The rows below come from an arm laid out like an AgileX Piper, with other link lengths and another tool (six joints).
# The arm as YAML. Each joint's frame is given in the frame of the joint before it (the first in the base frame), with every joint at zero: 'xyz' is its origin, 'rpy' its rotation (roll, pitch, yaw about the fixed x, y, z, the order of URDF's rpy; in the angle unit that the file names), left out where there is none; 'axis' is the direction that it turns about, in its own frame. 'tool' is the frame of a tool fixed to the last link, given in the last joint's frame.
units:
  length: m
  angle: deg
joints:
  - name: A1
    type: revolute
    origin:
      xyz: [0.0, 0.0, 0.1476]
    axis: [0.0, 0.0, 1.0]
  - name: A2
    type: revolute
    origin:
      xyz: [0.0, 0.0, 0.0]
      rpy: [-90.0, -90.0, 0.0]
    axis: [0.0, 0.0, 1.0]
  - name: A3
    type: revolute
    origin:
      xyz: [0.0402, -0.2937, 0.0]
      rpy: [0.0, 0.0, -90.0]
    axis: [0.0, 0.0, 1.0]
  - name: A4
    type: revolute
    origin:
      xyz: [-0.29, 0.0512, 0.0]
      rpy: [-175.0, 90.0, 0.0]
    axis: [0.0, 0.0, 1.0]
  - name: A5
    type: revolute
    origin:
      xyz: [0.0, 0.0, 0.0]
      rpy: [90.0, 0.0, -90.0]
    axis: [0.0, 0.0, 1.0]
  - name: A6
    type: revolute
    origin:
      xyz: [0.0, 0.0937, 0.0]
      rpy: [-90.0, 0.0, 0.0]
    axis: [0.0, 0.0, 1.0]
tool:
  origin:
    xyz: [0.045, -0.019, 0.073]
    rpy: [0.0, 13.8, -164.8]
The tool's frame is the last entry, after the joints.
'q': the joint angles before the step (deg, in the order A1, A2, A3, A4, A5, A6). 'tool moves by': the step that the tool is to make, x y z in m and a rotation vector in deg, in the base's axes. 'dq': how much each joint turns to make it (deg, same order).
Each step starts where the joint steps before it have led.
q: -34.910 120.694 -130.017 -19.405 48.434 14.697
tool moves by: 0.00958 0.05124 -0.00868 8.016 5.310 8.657
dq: 2.455 -2.142 -0.001 10.900 9.491 -9.364
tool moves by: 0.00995 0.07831 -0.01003 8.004 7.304 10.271
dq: 5.325 -2.102 0.002 7.033 12.038 -5.333
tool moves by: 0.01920 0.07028 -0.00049 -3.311 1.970 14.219
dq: 5.917 -1.353 1.744 2.310 0.001 -9.672
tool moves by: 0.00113 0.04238 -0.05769 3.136 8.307 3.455
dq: 4.252 -1.806 10.673 -0.248 -0.002 0.877
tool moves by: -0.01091 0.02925 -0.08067 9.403 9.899 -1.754
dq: 1.747 -0.001 12.191 4.673 -0.252 4.073
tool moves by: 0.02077 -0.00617 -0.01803 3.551 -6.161 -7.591
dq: 0.076 1.173 4.018 2.910 -10.973 6.557
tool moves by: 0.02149 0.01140 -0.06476 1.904 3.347 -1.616
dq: 2.072 7.203 -0.002 -0.128 -3.934 3.438
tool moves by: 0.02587 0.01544 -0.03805 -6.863 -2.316 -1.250
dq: 4.407 5.053 -0.001 -9.997 -9.009 8.890
